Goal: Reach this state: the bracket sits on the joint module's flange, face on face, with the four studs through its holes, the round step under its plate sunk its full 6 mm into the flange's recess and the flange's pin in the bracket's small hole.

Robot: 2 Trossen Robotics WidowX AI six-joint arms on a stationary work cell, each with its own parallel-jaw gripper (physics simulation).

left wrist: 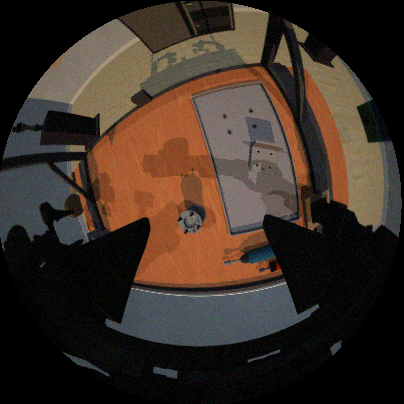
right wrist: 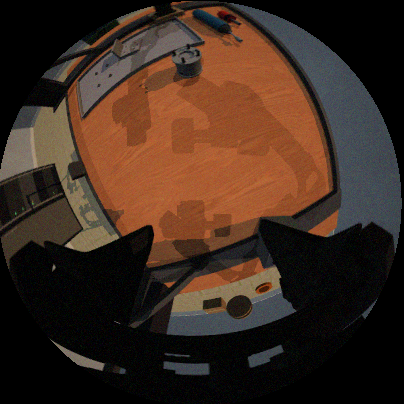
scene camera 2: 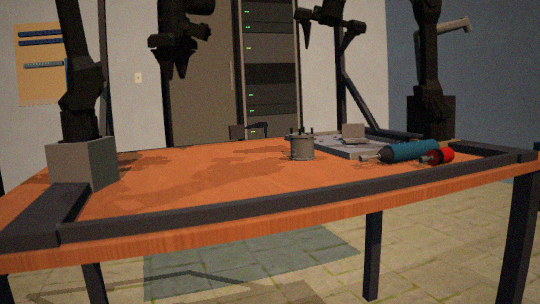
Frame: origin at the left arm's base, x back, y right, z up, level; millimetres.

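Seen in the pictures: left gripper, between the fingertips: [left wrist: 207, 222] [scene camera 2: 323, 52]; right gripper, between the fingertips: [left wrist: 77, 225] [right wrist: 207, 228] [scene camera 2: 176, 79]; left arm's base, origin of its link: [left wrist: 318, 209] [scene camera 2: 435, 139]; right arm's base, origin of its link: [scene camera 2: 80, 140].
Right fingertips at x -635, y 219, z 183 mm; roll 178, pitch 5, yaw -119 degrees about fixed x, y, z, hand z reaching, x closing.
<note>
Offsets run from my right fingertips to a thing's top centre. "*": to the spot under its first point.
The grey cylindrical joint module @(dy -112, dx +270, dz -132 mm) [scene camera 2: 302, 148] [left wrist: 190, 221] [right wrist: 188, 63] stands upright on the table, its flange with dark studs facing up. The bracket [scene camera 2: 353, 131] [left wrist: 262, 159] [right wrist: 118, 48] lies on the grey tray @(dy -4, dx +477, dz -190 mm) [scene camera 2: 338, 150] [left wrist: 235, 205] [right wrist: 89, 100], apart from the module, its base plate down and its wall upright. The flange's pin and the bracket's step cannot be made out. My left gripper [scene camera 2: 324, 51] [left wrist: 207, 222] is open and empty, high above the table. My right gripper [scene camera 2: 177, 78] [right wrist: 207, 228] is open and empty, high above the table's left part.
A blue-handled tool @(* dy -309, dx +431, dz -181 mm) [scene camera 2: 410, 151] [left wrist: 259, 254] [right wrist: 211, 21] and a red-handled tool @(dy -360, dx +450, dz -172 mm) [scene camera 2: 443, 156] [left wrist: 275, 266] [right wrist: 226, 16] lie beside the tray. A dark raised frame [scene camera 2: 280, 200] runs along the table edge. The right arm stands on a grey block @(dy -96, dx -221, dz -112 mm) [scene camera 2: 70, 165].
</note>
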